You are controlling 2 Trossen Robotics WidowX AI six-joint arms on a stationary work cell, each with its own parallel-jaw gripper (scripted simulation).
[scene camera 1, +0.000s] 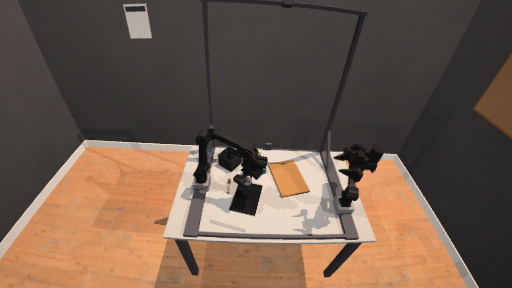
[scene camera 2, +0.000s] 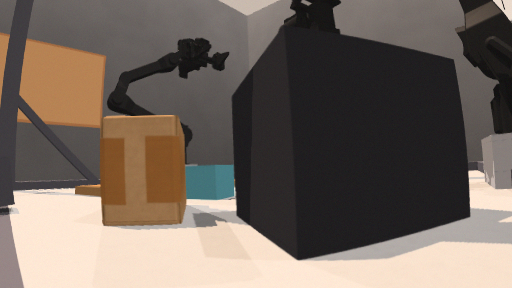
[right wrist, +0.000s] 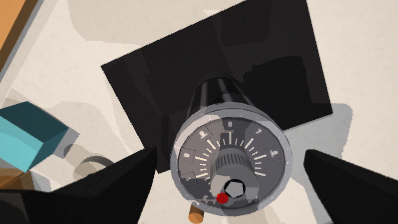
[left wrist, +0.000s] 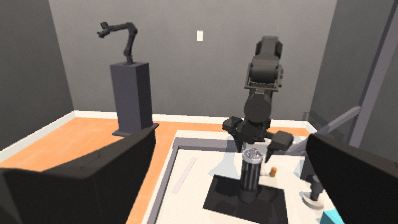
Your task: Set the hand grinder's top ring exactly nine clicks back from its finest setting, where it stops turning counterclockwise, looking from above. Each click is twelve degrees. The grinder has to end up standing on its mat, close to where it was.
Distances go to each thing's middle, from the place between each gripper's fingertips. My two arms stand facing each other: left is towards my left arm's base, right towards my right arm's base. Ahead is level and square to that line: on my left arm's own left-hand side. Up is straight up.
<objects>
The black mat (right wrist: pixel 275 60) lies 18 cm below my right hand. The rest, counted from my right hand: teal block (scene camera 2: pixel 207 182) 23 cm behind, 16 cm below, 6 cm to the left; orange board (scene camera 1: pixel 289 181) 25 cm to the left, 22 cm behind, 18 cm below; black box (scene camera 2: pixel 340 142) 26 cm behind, 17 cm to the right, 14 cm below.
I see the orange board 250 mm behind my left hand (scene camera 2: pixel 220 49), 210 mm to the right of it and 430 mm below it. The rest, counted from my left hand: black mat: 30 mm behind, 460 mm to the right, 440 mm below; teal block: 270 mm behind, 410 mm to the right, 420 mm below; black box: 300 mm behind, 640 mm to the right, 390 mm below.
</objects>
